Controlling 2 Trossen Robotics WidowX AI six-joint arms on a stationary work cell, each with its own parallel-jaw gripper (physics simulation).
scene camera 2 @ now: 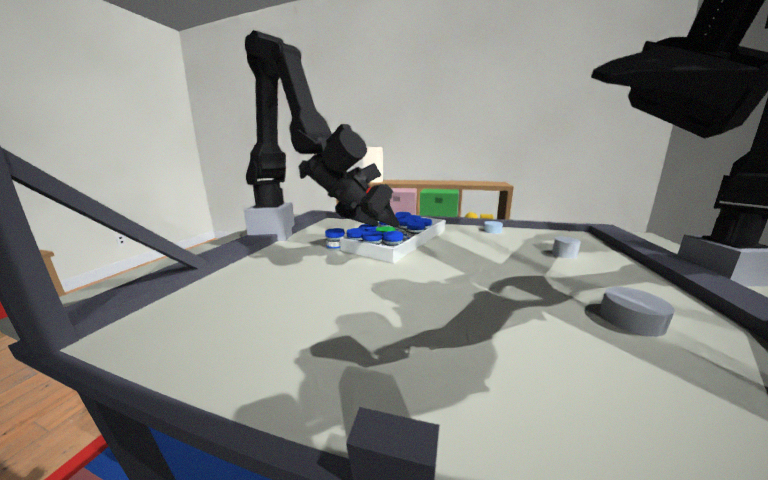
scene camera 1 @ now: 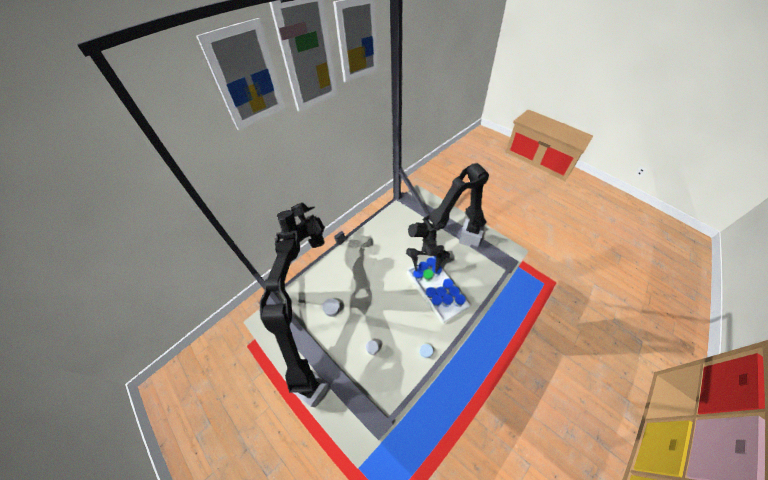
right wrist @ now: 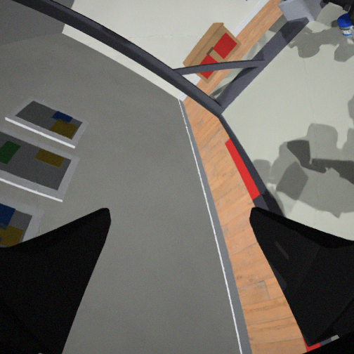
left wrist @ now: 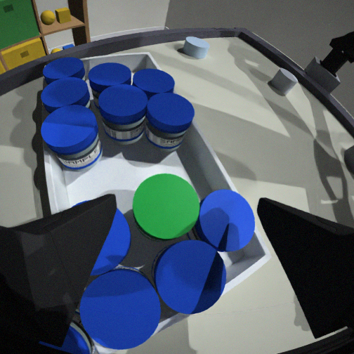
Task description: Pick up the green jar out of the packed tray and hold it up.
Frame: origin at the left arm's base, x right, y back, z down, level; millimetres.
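Seen in the pictures: left gripper, between the fingertips: (scene camera 2: 387, 225) (scene camera 1: 426, 272); right gripper, between the fingertips: (scene camera 1: 319, 216); left arm's base, origin of its link: (scene camera 2: 269, 205) (scene camera 1: 473, 228); right arm's base, origin of its link: (scene camera 2: 733, 242) (scene camera 1: 308, 386).
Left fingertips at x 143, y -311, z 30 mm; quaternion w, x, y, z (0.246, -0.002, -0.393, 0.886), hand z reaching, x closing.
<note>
Offsets run from my left fingertips to a thing's top centre.
The green-lidded jar {dx -11, dy +3, dz +11 mm} (scene camera 1: 428, 273) (scene camera 2: 385, 229) (left wrist: 166, 206) stands upright in the white tray (scene camera 1: 451, 311) (scene camera 2: 408, 247) (left wrist: 120, 181). Blue-lidded jars (left wrist: 226, 220) (left wrist: 190, 276) stand close beside it. My left gripper (left wrist: 188, 203) (scene camera 1: 427, 267) is open and empty, low over this end of the tray. In the left wrist view one fingertip overlaps a blue lid left of the green jar; the other is right of the tray wall. The fingertips are partly hidden in scene camera 2. My right gripper (right wrist: 181, 215) is open and empty, high up and away from the tray.
More blue-lidded jars {dx -129, dy -83, dz +11 mm} (scene camera 1: 447, 294) (left wrist: 122, 103) fill the tray's other end. A loose blue-lidded jar {dx -24, dy +123, dz +15 mm} (scene camera 2: 334, 238) stands outside the tray. Three grey or light blue cylinders {dx +323, dy -305, dz +27 mm} (scene camera 1: 332, 306) {dx +84, dy -390, dz +22 mm} (scene camera 1: 372, 346) {dx -117, dy -317, dz +33 mm} (scene camera 1: 426, 350) stand on the table. A dark frame (scene camera 1: 396, 101) rises at the table's edge.
</note>
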